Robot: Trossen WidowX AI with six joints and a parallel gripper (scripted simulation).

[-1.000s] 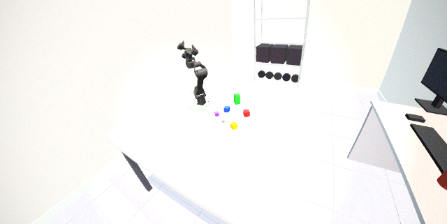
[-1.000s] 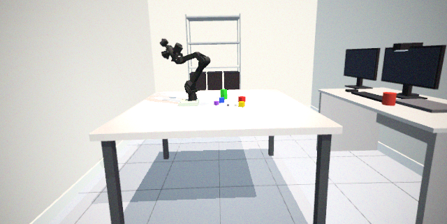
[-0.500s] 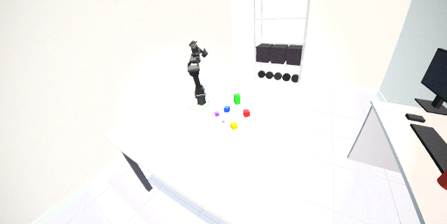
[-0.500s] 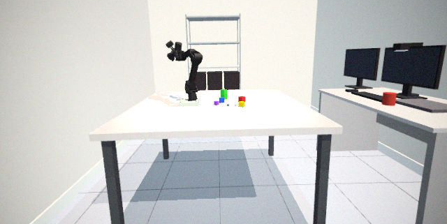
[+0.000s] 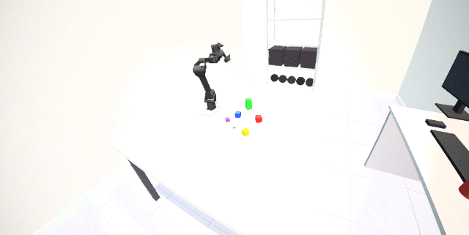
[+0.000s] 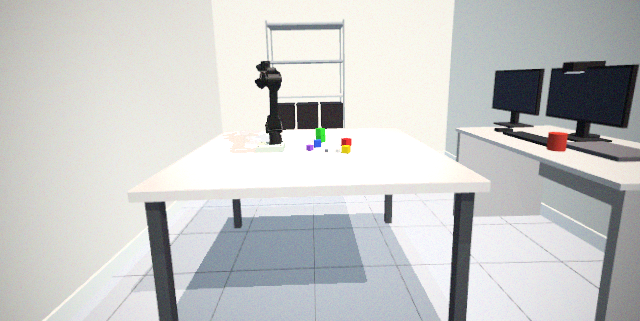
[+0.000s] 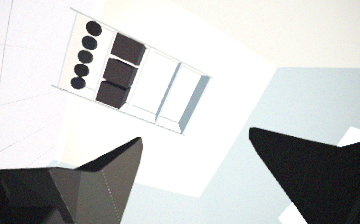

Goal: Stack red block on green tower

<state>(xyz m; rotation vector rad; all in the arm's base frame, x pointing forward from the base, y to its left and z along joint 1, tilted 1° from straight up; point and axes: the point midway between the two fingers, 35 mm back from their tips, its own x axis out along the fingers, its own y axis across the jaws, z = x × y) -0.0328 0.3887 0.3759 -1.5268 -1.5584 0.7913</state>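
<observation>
My gripper tip is now 44 cm to the left of the red block, 44 cm short of it and 39 cm above it. Also, from my gripper tip: purple cube 50 cm to the right, 39 cm below, 22 cm ahead; then yellow cube 60 cm to the right, 40 cm ahead, 39 cm below; then blue cube 43 cm to the right, 39 cm below, 27 cm ahead.
</observation>
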